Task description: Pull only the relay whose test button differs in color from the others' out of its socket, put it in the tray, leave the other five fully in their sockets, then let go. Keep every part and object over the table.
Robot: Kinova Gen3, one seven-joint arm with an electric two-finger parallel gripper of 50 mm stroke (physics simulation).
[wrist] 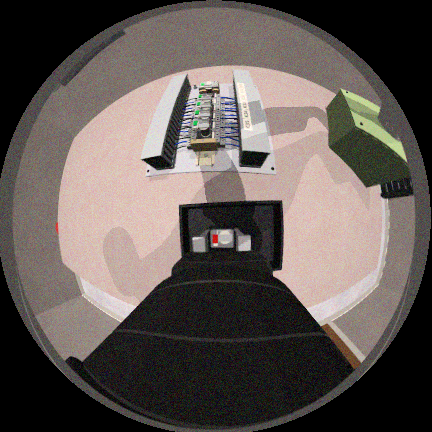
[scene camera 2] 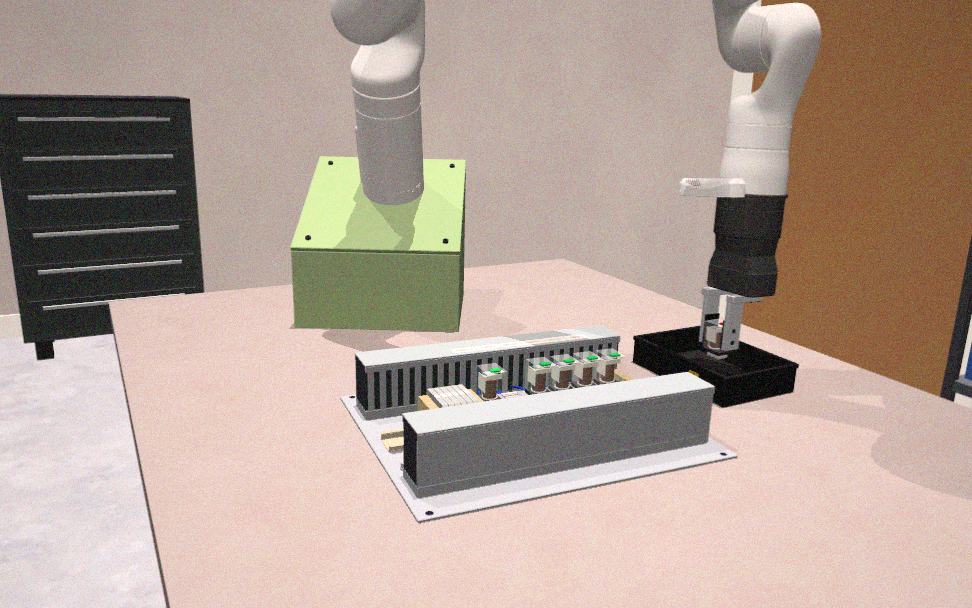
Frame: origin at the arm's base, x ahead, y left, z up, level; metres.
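Seen in the pictures: gripper, fingertip midpoint: (wrist: 221, 236) (scene camera 2: 718, 345); arm's base at its link origin: (scene camera 2: 393, 187).
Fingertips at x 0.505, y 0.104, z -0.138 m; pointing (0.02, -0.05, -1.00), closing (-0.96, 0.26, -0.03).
Pixels of each thing's top centre, then the offset from my fingertips to it. "pt": a spot on its surface instead. Level surfaces: height alone.
- relay with the red test button, top centre: (wrist: 220, 239) (scene camera 2: 720, 320) dx +0.000, dy -0.001, dz +0.030 m
- set apart at its top centre: (scene camera 2: 491, 367) (wrist: 205, 83) dx -0.068, dy -0.304, dz +0.024 m
- row's right end at a spot on its surface: (scene camera 2: 607, 367) pt dx -0.016, dy -0.189, dz +0.012 m
- white panel plate at its top centre: (scene camera 2: 525, 423) (wrist: 208, 112) dx -0.055, dy -0.267, dz -0.043 m
- table at its surface level: dz -0.046 m
My gripper (scene camera 2: 718, 341) (wrist: 221, 236) is shut on the relay with the red test button (scene camera 2: 714, 335) (wrist: 223, 238). It holds this relay upright inside the outline of the black tray (scene camera 2: 759, 385) (wrist: 278, 235), low between the tray walls; whether the relay touches the tray floor cannot be told. Several relays with green test buttons stand in the socket row between the grey ducts, among them one set apart (scene camera 2: 490, 383) and one at the row's right end (scene camera 2: 607, 367). They look upright and level in scene camera 2. A gap lies between the set-apart relay and the others.
Two slotted grey ducts (scene camera 2: 559, 437) (wrist: 167, 120) stand on the white panel plate (scene camera 2: 573, 478) (wrist: 185, 167), on both sides of the relays. A green box (scene camera 2: 376, 290) (wrist: 360, 150) with a grey arm part on it stands farther back on the table (scene camera 2: 236, 430) (wrist: 115, 185).
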